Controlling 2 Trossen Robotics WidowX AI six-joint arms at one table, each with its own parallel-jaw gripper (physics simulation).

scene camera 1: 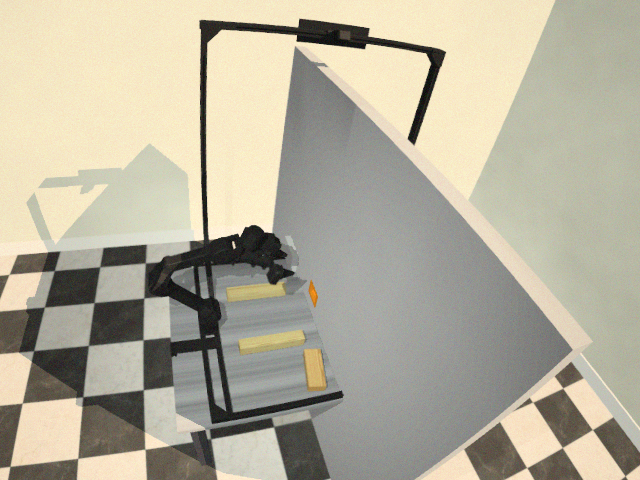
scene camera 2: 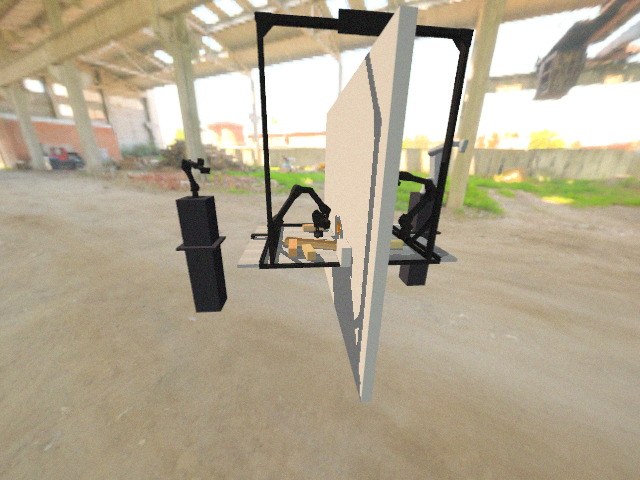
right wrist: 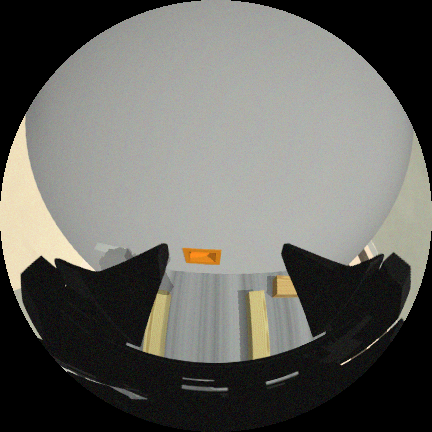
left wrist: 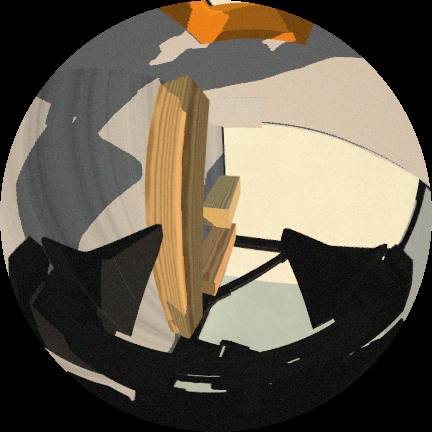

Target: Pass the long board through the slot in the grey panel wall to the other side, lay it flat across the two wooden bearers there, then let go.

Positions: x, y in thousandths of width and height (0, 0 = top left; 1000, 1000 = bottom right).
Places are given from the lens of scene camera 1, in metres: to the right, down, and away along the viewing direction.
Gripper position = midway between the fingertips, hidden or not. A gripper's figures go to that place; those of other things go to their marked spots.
my right gripper (scene camera 1: 454, 551): -0.10, 0.09, 1.29
grey panel wall (scene camera 1: 680, 686): 0.24, 0.19, 0.73
